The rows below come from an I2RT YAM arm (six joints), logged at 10 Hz.
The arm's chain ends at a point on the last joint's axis. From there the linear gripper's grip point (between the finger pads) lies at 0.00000 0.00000 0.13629 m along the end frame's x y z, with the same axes.
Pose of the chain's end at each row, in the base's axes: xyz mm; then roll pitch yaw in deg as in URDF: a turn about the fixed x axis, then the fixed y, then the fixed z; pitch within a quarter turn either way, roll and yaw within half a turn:
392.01 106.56 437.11 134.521 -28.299 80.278
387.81 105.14 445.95 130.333 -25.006 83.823
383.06 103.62 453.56 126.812 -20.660 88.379
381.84 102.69 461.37 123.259 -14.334 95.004
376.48 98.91 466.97 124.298 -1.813 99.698
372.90 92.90 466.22 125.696 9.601 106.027
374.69 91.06 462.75 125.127 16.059 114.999
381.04 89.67 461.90 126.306 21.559 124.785
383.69 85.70 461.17 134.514 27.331 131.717
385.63 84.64 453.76 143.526 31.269 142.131
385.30 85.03 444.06 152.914 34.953 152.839
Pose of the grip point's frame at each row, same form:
495.44 134.80 352.97 134.521 -28.299 80.278
495.11 131.03 366.01 130.333 -25.006 83.823
492.95 129.33 377.15 126.812 -20.660 88.379
493.76 131.07 388.95 123.259 -14.334 95.004
487.05 120.27 390.21 124.298 -1.813 99.698
482.94 110.71 387.81 125.696 9.601 106.027
484.88 118.51 387.39 125.127 16.059 114.999
488.16 127.97 386.85 126.306 21.559 124.785
485.43 117.63 376.29 134.514 27.331 131.717
480.27 113.68 360.09 143.526 31.269 142.131
475.48 108.51 344.61 152.914 34.953 152.839

